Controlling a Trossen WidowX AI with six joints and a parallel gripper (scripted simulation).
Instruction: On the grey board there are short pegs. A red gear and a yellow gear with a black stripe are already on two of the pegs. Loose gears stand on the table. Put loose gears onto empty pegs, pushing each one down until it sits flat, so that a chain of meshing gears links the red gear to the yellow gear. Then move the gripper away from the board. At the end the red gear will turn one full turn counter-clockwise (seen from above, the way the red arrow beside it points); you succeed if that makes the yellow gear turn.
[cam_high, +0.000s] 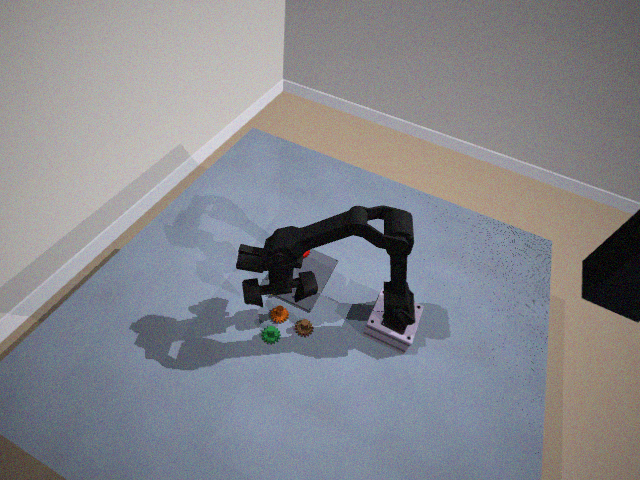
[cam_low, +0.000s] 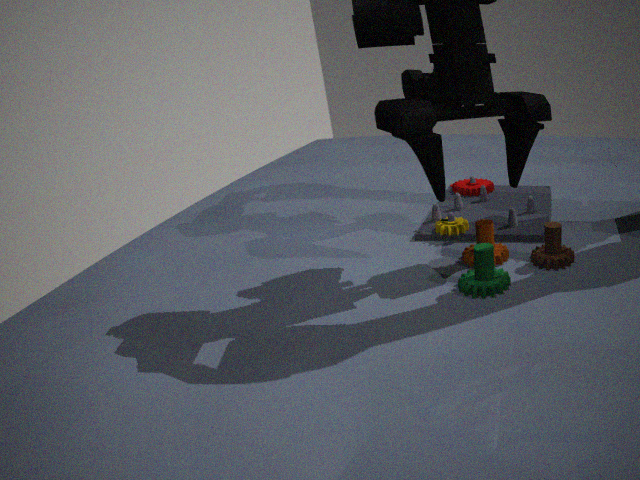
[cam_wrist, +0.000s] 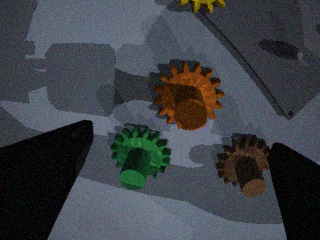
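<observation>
Right now my gripper tip is 6 cm above the orange gear. Also, from my gripper tip: yellow gear 5 cm ahead, 6 cm to the right, 5 cm below; then red gear 6 cm ahead, 23 cm to the right, 6 cm below; then green gear 1 cm behind, 6 cm to the left, 6 cm below.
</observation>
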